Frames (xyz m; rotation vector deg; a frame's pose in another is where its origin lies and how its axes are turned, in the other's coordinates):
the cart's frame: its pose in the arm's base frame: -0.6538 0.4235 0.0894 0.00 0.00 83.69
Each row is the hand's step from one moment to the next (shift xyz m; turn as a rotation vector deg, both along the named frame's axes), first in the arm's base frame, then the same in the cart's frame.
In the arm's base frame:
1: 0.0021 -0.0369 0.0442 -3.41 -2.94 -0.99
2: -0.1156 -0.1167 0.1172 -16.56 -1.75 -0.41
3: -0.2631 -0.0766 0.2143 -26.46 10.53 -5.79
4: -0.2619 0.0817 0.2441 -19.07 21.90 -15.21
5: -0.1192 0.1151 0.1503 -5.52 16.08 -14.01
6: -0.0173 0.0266 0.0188 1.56 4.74 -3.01
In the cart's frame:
1: -0.0364 -0.0061 0.0442 -3.30 3.07 -0.99
2: -0.1287 0.1021 0.1172 -3.56 16.27 -0.41
3: -0.1051 0.2531 0.2143 7.56 27.46 -5.79
4: 0.0524 0.2693 0.2441 19.67 21.36 -15.21
5: 0.1013 0.1311 0.1503 15.38 7.25 -14.01
6: 0.0245 0.0201 0.0188 4.88 -1.03 -3.01

